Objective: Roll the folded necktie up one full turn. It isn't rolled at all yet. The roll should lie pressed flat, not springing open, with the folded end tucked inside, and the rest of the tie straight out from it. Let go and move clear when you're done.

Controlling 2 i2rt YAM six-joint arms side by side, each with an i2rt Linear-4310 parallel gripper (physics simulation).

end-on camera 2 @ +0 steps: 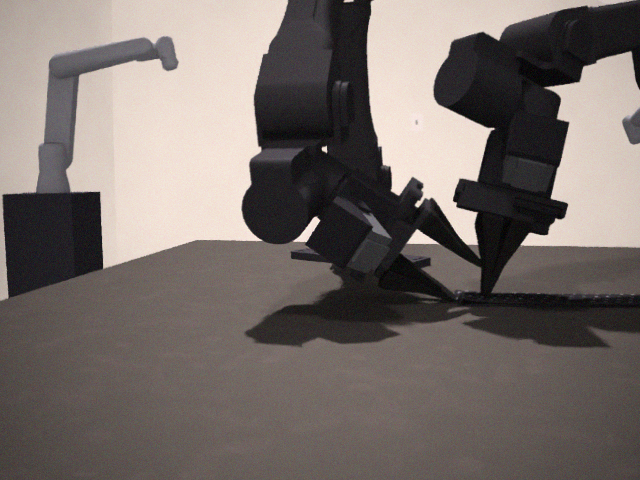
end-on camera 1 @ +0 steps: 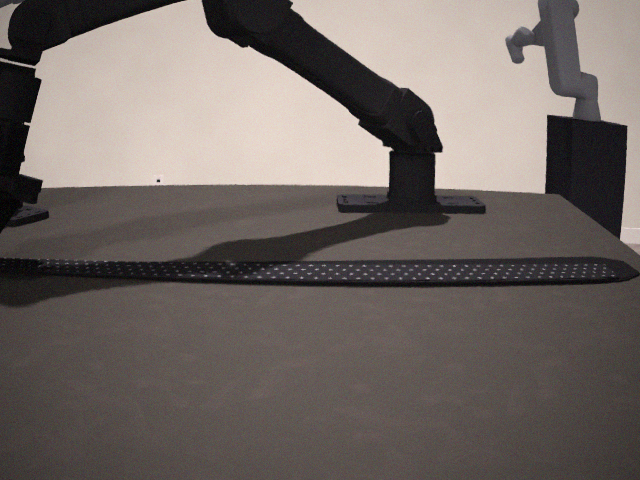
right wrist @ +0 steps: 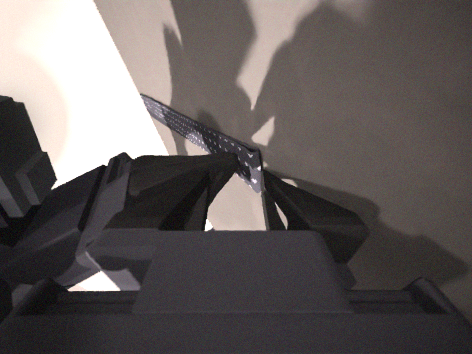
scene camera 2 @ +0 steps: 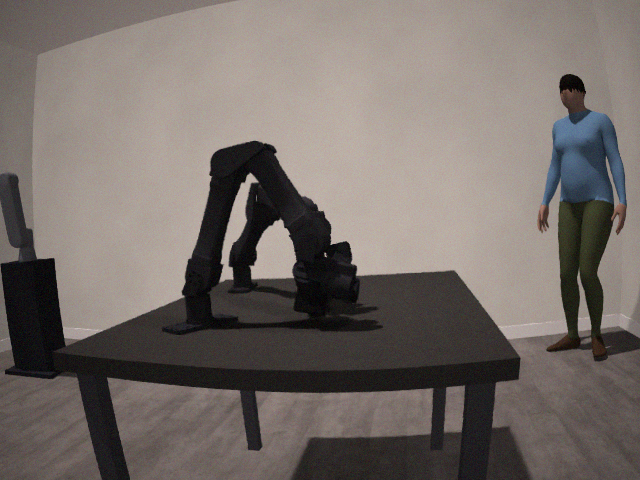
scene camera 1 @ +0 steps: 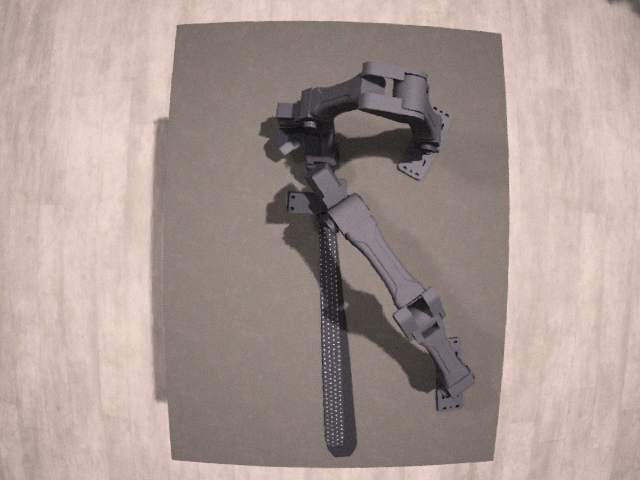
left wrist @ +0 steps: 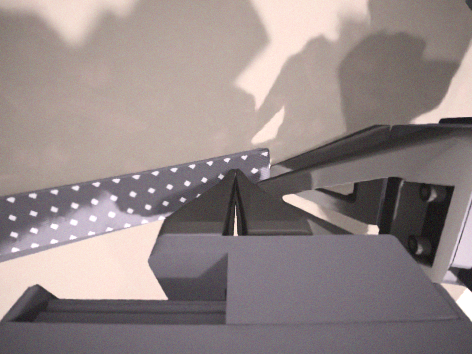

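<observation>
The dark necktie with white dots (scene camera 1: 331, 361) (end-on camera 1: 413, 272) (end-on camera 2: 568, 298) (left wrist: 100, 205) (right wrist: 190, 127) lies flat and straight along the table, not rolled. Its folded end is under the grippers; it looks slightly raised at the very edge in the end-on camera 2 view. My left gripper (end-on camera 2: 485, 293) (left wrist: 235, 176) is shut, its tips down on the tie close to that end. My right gripper (end-on camera 2: 468, 281) is open and tilted. Its lower fingertip is at the end's edge, by the table; its upper one is above the tie, beside the left fingers. Contact there is partly hidden.
The grey table (scene camera 1: 232, 361) (scene camera 2: 413, 335) carries both arm bases. The two arms come close together at the folded end. A person (scene camera 2: 584, 155) stands on the floor beyond the table. A grey arm on a dark pedestal (scene camera 2: 33, 315) (end-on camera 1: 584, 165) (end-on camera 2: 51, 237) stands beyond the table.
</observation>
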